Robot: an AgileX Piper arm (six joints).
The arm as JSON. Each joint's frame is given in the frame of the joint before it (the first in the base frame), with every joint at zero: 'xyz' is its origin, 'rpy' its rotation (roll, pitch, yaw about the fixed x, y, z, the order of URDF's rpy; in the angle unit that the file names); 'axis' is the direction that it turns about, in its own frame. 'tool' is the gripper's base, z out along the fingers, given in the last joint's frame.
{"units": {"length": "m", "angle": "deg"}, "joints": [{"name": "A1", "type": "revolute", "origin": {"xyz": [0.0, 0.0, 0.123], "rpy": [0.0, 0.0, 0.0]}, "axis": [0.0, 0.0, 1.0]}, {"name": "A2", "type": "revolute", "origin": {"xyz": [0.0, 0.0, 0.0], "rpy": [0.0, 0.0, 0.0]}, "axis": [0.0, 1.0, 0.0]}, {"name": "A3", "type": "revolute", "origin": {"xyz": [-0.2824, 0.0, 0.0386], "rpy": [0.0, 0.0, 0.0]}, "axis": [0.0, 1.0, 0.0]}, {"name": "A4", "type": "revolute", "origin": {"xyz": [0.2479, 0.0, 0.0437], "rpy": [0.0, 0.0, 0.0]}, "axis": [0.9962, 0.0, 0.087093]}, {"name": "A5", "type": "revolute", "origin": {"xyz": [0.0, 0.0, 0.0], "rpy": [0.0, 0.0, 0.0]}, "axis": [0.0, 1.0, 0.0]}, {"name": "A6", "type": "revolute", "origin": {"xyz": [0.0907, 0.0, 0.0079], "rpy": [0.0, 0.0, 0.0]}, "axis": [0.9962, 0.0, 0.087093]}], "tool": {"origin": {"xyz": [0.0, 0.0, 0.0], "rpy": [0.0, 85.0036, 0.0]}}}
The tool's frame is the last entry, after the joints.
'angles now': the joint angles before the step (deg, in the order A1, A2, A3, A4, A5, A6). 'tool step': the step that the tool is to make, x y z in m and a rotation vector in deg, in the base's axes. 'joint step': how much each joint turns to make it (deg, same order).
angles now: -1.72, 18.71, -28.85, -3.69, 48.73, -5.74
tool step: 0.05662, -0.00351, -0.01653, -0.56, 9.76, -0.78
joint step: 0.00, 17.83, 0.00, -2.31, -8.00, 1.94
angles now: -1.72, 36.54, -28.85, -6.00, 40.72, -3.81
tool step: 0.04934, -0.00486, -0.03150, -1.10, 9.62, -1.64
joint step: 0.00, 17.39, -0.52, -4.89, -6.93, 4.82
